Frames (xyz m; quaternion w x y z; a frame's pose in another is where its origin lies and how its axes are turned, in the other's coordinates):
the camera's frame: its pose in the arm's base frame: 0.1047 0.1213 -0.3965 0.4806 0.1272 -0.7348 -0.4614
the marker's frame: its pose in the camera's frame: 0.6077 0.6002 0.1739 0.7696 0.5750 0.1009 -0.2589
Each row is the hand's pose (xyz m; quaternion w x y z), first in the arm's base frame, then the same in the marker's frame.
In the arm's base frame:
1: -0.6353 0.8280 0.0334 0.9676 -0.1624 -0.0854 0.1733
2: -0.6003 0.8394 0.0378 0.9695 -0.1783 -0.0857 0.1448
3: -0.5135 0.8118 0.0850 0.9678 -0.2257 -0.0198 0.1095
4: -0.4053 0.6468 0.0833 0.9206 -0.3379 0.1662 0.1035
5: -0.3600 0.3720 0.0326 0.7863 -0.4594 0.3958 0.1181
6: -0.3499 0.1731 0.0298 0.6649 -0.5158 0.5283 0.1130
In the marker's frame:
1: -0.6957 0.4176 0.3682 0.2004 -0.4984 0.8023 0.2602
2: -0.7094 0.3909 0.3466 0.1926 -0.5249 0.7855 0.2652
3: -0.6793 0.3240 0.2748 0.1154 -0.5652 0.7772 0.2515
4: -0.5388 0.1856 0.2694 0.1041 0.5772 -0.7799 -0.2183
5: -0.3032 0.0576 0.3602 0.3848 0.5249 -0.7406 -0.1668
6: -0.1189 -0.0021 0.4062 0.5489 0.4746 -0.6773 -0.1215

